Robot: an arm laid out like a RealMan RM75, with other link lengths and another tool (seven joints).
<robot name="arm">
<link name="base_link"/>
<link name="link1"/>
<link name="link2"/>
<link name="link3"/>
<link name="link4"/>
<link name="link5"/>
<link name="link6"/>
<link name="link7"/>
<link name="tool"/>
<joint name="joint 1" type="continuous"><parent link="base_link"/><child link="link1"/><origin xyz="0 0 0.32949" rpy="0 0 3.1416"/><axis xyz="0 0 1"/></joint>
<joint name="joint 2" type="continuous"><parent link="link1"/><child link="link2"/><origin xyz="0 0 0" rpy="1.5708 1.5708 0"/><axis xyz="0 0 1"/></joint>
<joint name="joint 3" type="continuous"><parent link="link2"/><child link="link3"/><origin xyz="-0.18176 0 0" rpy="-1.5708 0 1.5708"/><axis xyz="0 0 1"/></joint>
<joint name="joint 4" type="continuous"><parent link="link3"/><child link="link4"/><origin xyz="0 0 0" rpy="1.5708 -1.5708 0"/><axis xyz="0 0 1"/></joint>
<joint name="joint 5" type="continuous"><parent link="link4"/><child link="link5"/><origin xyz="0.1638 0 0" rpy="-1.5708 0 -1.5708"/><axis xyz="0 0 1"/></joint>
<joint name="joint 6" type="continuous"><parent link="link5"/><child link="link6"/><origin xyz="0 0 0" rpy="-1.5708 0 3.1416"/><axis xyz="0 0 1"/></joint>
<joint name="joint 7" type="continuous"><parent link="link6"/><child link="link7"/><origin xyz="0 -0.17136 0" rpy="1.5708 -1.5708 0"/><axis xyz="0 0 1"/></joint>
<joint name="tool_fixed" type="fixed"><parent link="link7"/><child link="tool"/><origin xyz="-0.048 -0.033 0.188" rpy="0 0.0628 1.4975"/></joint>
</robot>
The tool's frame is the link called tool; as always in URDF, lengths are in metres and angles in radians. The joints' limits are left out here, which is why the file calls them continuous.
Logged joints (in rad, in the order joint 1, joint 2, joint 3, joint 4, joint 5, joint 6, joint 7), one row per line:
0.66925, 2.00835, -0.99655, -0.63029, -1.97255, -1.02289, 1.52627
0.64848, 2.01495, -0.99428, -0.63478, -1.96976, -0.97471, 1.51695
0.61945, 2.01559, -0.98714, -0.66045, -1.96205, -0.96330, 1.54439
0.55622, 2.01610, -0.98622, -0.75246, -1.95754, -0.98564, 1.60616
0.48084, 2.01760, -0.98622, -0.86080, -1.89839, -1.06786, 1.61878
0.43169, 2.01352, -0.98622, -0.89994, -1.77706, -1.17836, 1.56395
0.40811, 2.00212, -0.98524, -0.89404, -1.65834, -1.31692, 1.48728
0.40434, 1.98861, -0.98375, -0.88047, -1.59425, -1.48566, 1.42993
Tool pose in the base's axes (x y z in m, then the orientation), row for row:
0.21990, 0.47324, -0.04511, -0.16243, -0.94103, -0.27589, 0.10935
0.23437, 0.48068, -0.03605, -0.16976, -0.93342, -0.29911, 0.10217
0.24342, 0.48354, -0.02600, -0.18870, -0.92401, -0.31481, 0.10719
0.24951, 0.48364, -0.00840, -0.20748, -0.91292, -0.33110, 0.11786
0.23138, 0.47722, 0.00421, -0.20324, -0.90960, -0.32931, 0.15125
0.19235, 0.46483, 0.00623, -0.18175, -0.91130, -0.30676, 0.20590
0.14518, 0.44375, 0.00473, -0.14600, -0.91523, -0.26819, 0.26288
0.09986, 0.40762, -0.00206, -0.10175, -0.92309, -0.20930, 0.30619
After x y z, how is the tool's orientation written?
As a quaternion, x y z w.
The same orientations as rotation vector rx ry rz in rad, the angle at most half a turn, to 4 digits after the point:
-0.4776, -2.7667, -0.8111
-0.5012, -2.7558, -0.8831
-0.5555, -2.7201, -0.9267
-0.6070, -2.6710, -0.9687
-0.5835, -2.6114, -0.9454
-0.5065, -2.5394, -0.8548
-0.3949, -2.4754, -0.7254
-0.2693, -2.4428, -0.5539

